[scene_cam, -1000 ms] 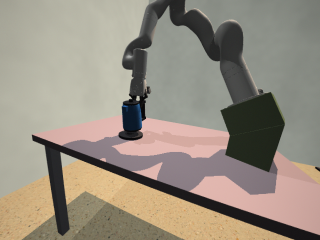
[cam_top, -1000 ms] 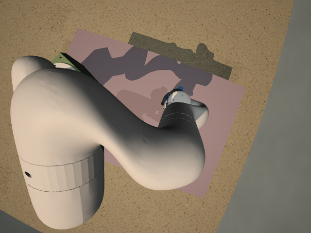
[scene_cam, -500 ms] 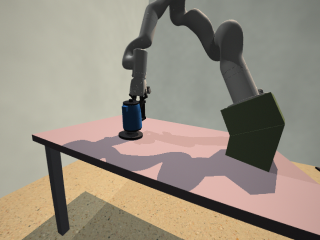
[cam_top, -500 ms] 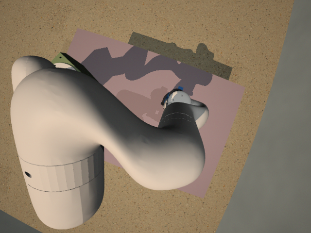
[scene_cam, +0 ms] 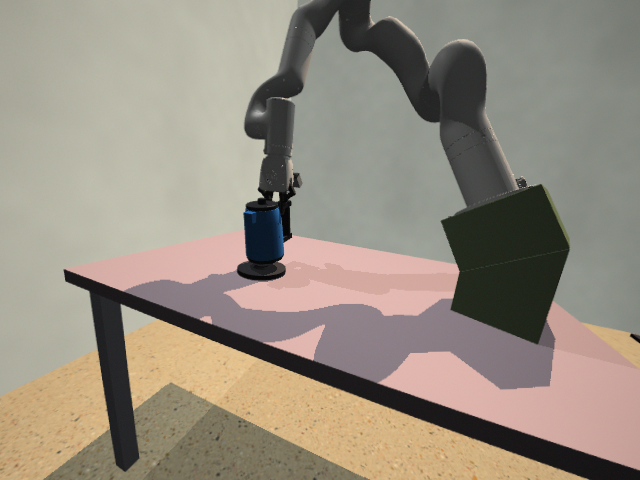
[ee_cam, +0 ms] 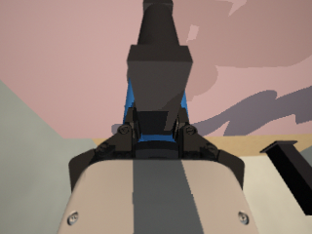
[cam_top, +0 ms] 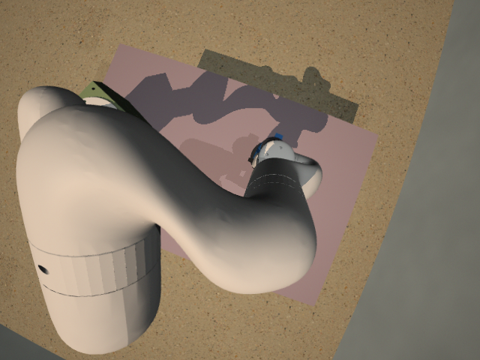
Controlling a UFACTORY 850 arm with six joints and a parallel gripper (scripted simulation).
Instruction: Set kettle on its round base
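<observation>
The blue kettle is 60 mm below my hand and 20 mm to the left of it. Also, from my hand: round black base: 190 mm below, 60 mm to the left.
</observation>
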